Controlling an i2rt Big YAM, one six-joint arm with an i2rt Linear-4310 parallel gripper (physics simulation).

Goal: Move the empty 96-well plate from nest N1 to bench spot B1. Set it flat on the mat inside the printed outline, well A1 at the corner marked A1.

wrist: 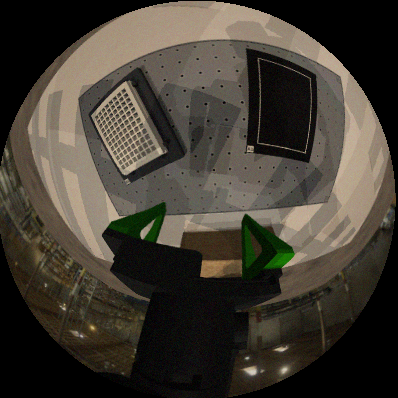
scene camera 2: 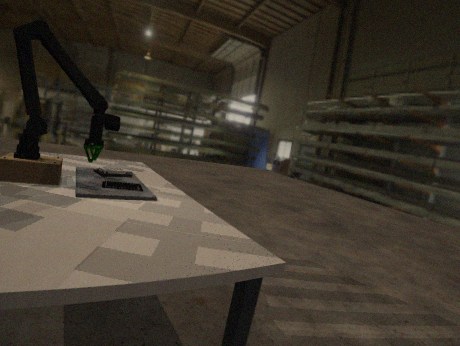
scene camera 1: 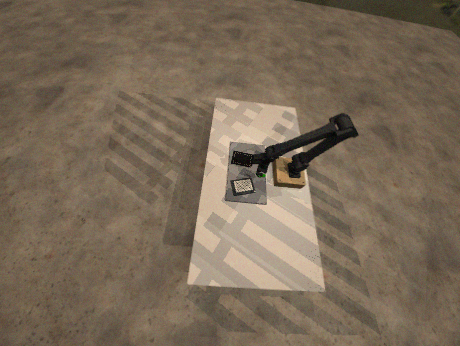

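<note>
The pale 96-well plate lies in the dark nest N1. A small, unreadable label shows beside the nest's lower corner in the wrist view. The black mat of spot B1 carries a thin white outline with no plate on it. A small white label is at its lower left corner in the wrist view. My gripper is open and empty. It hangs above the work area, on the arm-base side of the plate and mat, apart from both.
The nest and mat are on a grey perforated board on the table. The arm's wooden base block stands beside the board. Patterned shadows cross the table and board.
</note>
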